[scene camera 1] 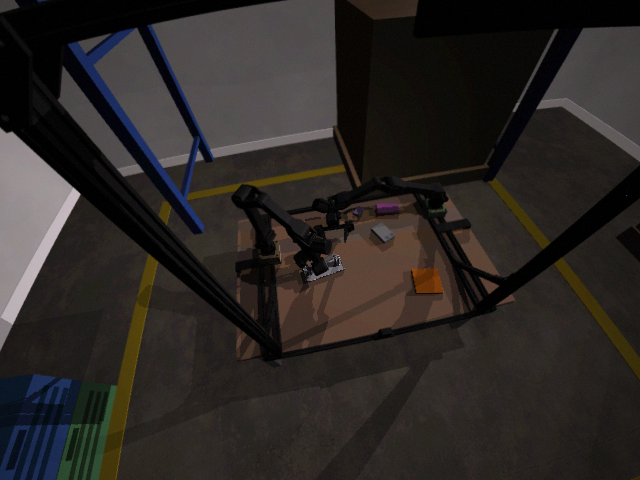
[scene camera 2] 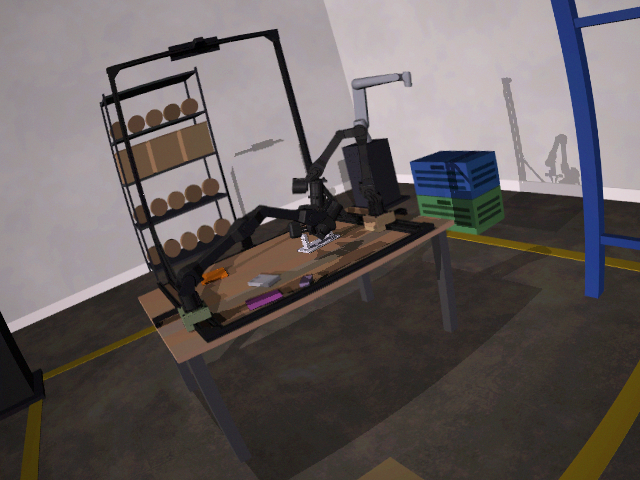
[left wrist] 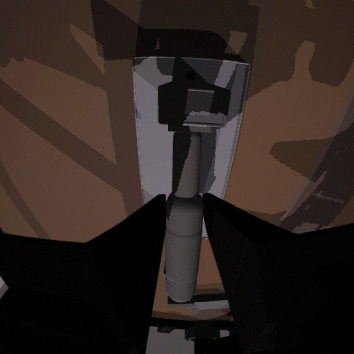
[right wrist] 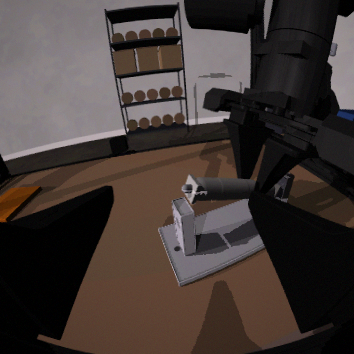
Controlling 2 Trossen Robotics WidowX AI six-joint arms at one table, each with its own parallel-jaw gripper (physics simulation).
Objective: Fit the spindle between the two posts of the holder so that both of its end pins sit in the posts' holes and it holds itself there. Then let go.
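Seen in the pictures: left gripper, fingertip midpoint: (left wrist: 183, 200) (right wrist: 248, 191); right gripper, fingertip midpoint: (scene camera 1: 335, 244) (scene camera 2: 304, 226) (left wrist: 226, 333) (right wrist: 182, 195); left arm's base, link origin: (scene camera 1: 268, 249) (scene camera 2: 377, 213); right arm's base, link origin: (scene camera 1: 435, 204) (scene camera 2: 192, 307) (left wrist: 201, 338).
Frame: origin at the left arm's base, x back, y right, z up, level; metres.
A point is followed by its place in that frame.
Note:
The grey holder (scene camera 1: 337, 268) @[x -0.317, y 0.127, z -0.055 m] (scene camera 2: 310, 249) @[x -0.317, y 0.073, z -0.055 m] (left wrist: 152, 160) @[x -0.246, y 0.145, z -0.055 m] (right wrist: 220, 215) @[x -0.262, y 0.139, z -0.055 m] lies flat, its two posts upright. My left gripper (left wrist: 183, 200) @[x -0.238, y 0.118, z -0.004 m] (right wrist: 248, 191) @[x -0.238, y 0.118, z -0.004 m] is shut on the grey spindle (left wrist: 184, 235) @[x -0.246, y 0.115, z 0.015 m] (right wrist: 225, 189) @[x -0.276, y 0.098, z 0.020 m], holding it roughly lengthwise above the plate. In the right wrist view the spindle's near end is above and beyond the top of the near post (right wrist: 185, 227) @[x -0.318, y 0.088, z -0.010 m], apart from it. In the left wrist view its other end is close to the far post (left wrist: 200, 106) @[x -0.183, y 0.127, z 0.007 m]; the pin and hole there are hidden. My right gripper (right wrist: 182, 195) @[x -0.321, y 0.058, z 0.051 m] is open and empty, facing the holder's near end.
An orange square (scene camera 1: 427, 281) @[x -0.709, y 0.262, z -0.053 m] (scene camera 2: 214, 275) @[x -0.705, y 0.242, z -0.054 m], a grey block (scene camera 1: 382, 232) @[x -0.580, y -0.038, z -0.048 m] (scene camera 2: 264, 280) @[x -0.589, y -0.061, z -0.048 m], a magenta block (scene camera 1: 387, 209) @[x -0.651, y -0.190, z -0.053 m] (scene camera 2: 264, 299) @[x -0.657, y -0.211, z -0.053 m] and a small purple piece (scene camera 1: 357, 211) @[x -0.484, y -0.201, z -0.048 m] (scene camera 2: 306, 281) @[x -0.499, y -0.229, z -0.048 m] lie on the table. Both arms reach close together near the holder, inside a black frame.

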